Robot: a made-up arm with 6 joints.
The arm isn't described. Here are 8 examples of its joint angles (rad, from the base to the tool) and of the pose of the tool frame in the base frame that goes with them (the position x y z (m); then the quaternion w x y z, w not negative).
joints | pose
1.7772 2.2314 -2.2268 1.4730 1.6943 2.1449 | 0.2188 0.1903 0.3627 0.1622 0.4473 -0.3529 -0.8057
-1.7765 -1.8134 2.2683 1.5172 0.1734 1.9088 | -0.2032 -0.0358 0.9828 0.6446 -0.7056 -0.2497 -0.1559
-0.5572 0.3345 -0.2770 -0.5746 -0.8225 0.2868 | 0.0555 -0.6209 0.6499 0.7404 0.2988 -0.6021 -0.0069
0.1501 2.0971 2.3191 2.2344 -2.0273 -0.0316 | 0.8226 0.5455 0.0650 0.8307 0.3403 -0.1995 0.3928
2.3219 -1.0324 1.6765 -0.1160 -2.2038 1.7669 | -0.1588 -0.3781 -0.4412 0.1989 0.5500 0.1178 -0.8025
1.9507 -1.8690 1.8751 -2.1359 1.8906 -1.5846 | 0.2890 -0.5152 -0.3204 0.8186 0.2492 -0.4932 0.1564
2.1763 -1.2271 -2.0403 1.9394 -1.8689 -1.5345 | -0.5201 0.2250 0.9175 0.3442 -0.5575 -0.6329 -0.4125
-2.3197 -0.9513 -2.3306 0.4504 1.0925 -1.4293 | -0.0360 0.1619 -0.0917 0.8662 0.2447 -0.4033 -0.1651
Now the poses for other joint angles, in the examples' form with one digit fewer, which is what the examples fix.
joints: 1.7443 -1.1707 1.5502 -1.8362 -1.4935 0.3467
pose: 0.108 -0.476 -0.660 0.650 -0.222 0.719 0.111
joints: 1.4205 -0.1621 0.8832 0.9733 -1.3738 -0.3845
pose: 0.147 0.778 -0.179 0.192 -0.760 -0.417 0.460
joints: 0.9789 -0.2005 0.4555 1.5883 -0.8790 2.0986
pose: 0.384 0.885 0.197 0.474 0.606 0.048 0.637
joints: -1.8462 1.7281 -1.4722 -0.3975 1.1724 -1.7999
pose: -0.050 0.532 0.032 0.101 -0.658 0.342 -0.663
